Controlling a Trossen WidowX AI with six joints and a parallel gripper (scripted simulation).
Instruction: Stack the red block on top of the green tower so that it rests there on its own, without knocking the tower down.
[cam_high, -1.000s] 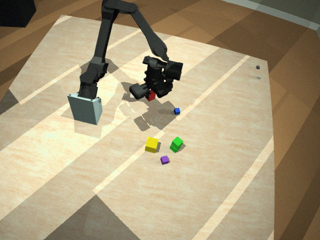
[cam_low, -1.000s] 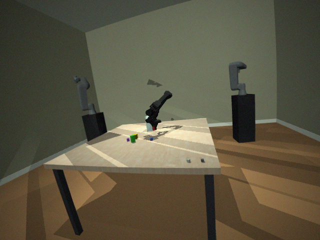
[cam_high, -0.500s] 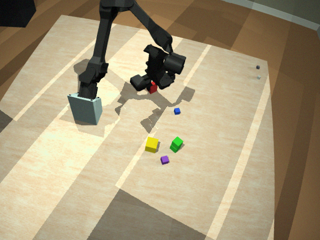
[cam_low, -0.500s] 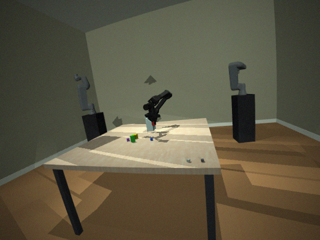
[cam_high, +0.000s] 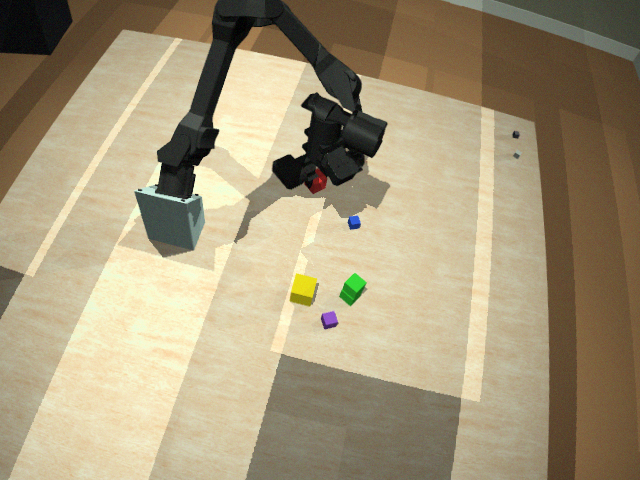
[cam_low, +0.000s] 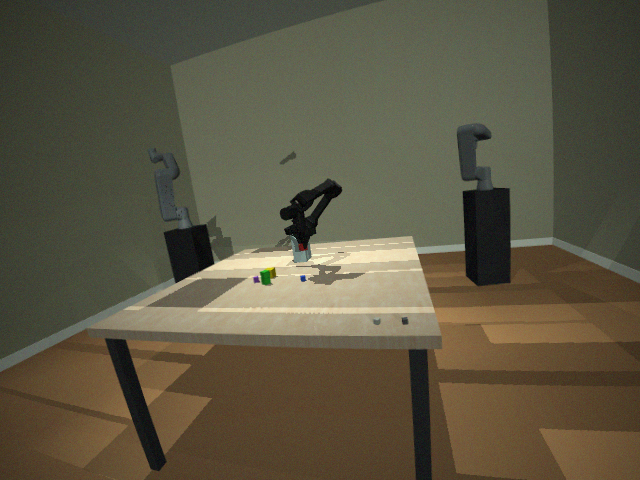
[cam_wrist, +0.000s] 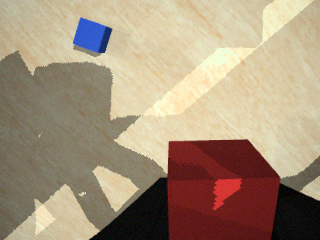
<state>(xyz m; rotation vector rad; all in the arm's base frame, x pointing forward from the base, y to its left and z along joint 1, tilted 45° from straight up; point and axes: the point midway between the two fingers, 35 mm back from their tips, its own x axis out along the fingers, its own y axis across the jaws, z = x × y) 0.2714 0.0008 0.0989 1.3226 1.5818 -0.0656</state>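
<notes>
Now: gripper tip 6 cm short of the purple block, 25 cm to the left of it and 12 cm above it. Round my gripper tip: yellow block: 19 cm to the right, 11 cm below; red block: 1 cm above; blue block: 10 cm ahead, 12 cm below.
</notes>
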